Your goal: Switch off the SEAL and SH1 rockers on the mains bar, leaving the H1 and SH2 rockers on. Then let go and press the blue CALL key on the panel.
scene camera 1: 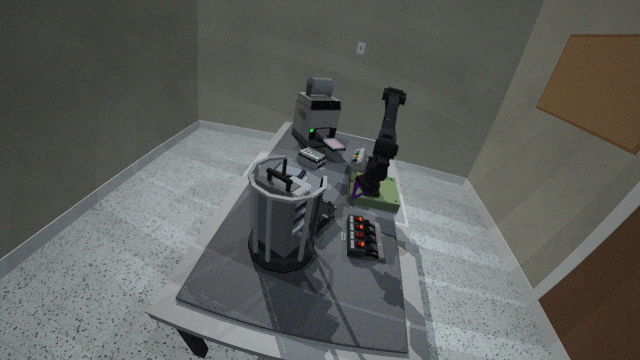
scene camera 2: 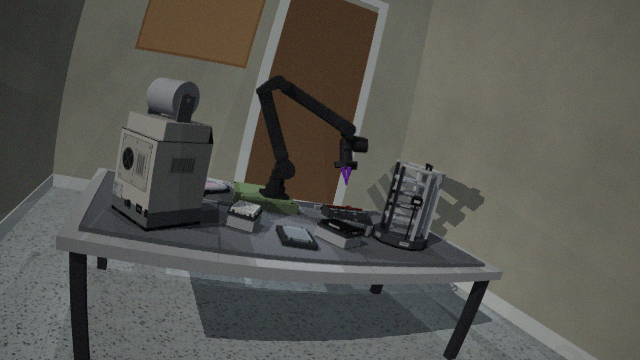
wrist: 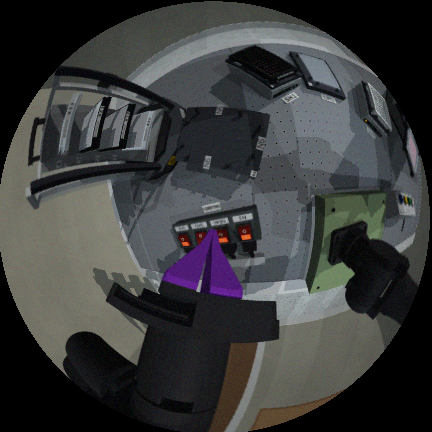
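Where they show: gripper, fingertip midpoint: (scene camera 1: pixel 352 198) (scene camera 2: pixel 346 185) (wrist: pixel 211 232); arm's base, origin of the base link: (scene camera 2: pixel 273 195) (wrist: pixel 347 241).
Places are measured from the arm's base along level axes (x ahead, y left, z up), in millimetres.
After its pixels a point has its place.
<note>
The mains bar (scene camera 1: pixel 354 252) @[z -13, x 102, y 434 mm] (scene camera 2: pixel 345 215) (wrist: pixel 233 231) @[z 0, x 84, y 278 mm] lies on the table, its four rockers facing up. In the wrist view the H1 rocker (wrist: pixel 245 233) @[z 10, x 80, y 252 mm] is at the right and shows lit orange; the SEAL rocker (wrist: pixel 223 237) @[z 9, x 78, y 300 mm] beside it also shows orange. The SH1 rocker (wrist: pixel 201 236) @[z 9, x 87, y 350 mm] looks darker, partly covered by a finger; the SH2 rocker (wrist: pixel 184 240) @[z 10, x 83, y 400 mm] at the left shows orange. My gripper (scene camera 1: pixel 356 196) @[z 121, x 137, y 266 mm] (scene camera 2: pixel 346 183) @[z 121, x 137, y 266 mm] (wrist: pixel 211 232) @[z 121, x 137, y 266 mm] is shut and empty, its purple tips above the bar, apart from it. The panel (scene camera 1: pixel 358 162) @[z 35, x 58, y -217 mm] (wrist: pixel 406 209) stands beyond the arm base, with a blue key (wrist: pixel 401 198).
The green arm base (scene camera 1: pixel 385 200) @[z 3, x -73, y 76 mm] (scene camera 2: pixel 250 192) @[z -1, x -9, y -109 mm] (wrist: pixel 322 215) @[z -9, x 78, y 79 mm] stands between bar and panel. A tall round rack (scene camera 1: pixel 268 225) @[z 179, x 414, y 554 mm] (scene camera 2: pixel 403 243) @[z -15, x 488, y 374 mm] (wrist: pixel 95 175) @[z 163, x 268, y 413 mm] stands across from the bar. A boxy machine (scene camera 1: pixel 315 117) @[z 184, x 357, y -437 mm] (scene camera 2: pixel 185 175) @[z 131, x 439, y -506 mm] with a roll on top stands at the table's other end.
</note>
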